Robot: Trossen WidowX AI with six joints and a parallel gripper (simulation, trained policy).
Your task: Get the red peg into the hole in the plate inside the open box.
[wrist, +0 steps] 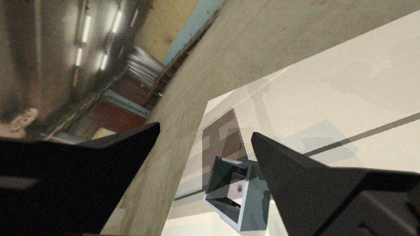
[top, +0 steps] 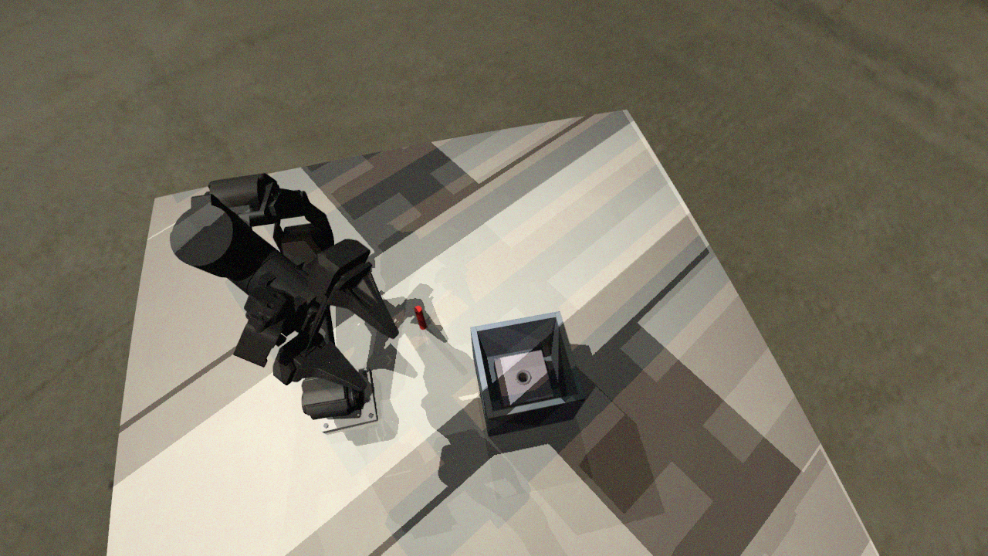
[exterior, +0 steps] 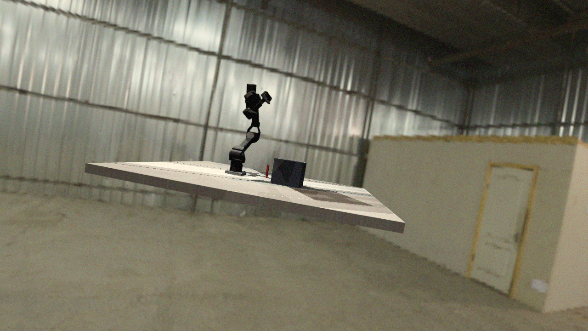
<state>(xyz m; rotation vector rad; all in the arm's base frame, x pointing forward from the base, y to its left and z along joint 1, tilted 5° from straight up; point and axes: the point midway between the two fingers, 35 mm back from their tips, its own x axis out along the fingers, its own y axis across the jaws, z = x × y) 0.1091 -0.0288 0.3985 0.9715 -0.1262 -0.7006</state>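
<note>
My gripper tip is 360 mm above the red peg, 230 mm to the right of it and 10 mm past it. Round my gripper tip: pale plate: 350 mm below, 180 mm ahead, 90 mm to the left.
</note>
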